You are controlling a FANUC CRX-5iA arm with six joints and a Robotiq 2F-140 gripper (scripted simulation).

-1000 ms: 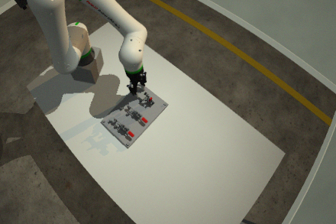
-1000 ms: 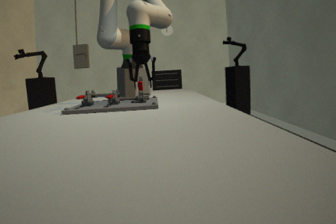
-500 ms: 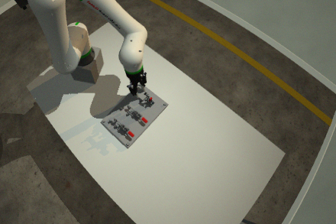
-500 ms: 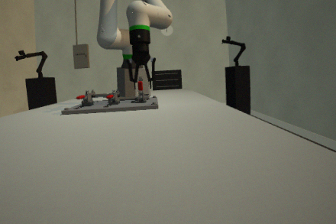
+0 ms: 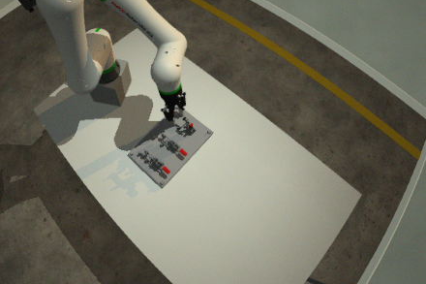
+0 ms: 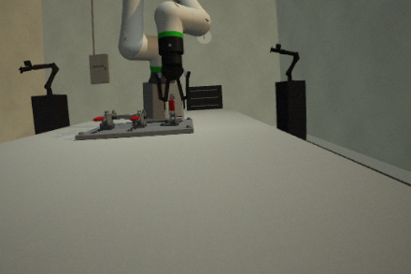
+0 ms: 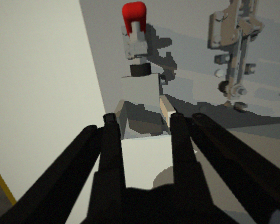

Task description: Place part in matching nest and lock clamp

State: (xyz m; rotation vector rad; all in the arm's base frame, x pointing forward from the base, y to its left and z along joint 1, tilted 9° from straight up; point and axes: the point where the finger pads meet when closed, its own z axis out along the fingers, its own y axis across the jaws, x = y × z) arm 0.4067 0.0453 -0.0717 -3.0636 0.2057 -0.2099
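Now: hand 30 mm above the grey part. Also, from my hand: grey fixture plate 120 mm to the right, 50 mm below, 40 mm ahead.
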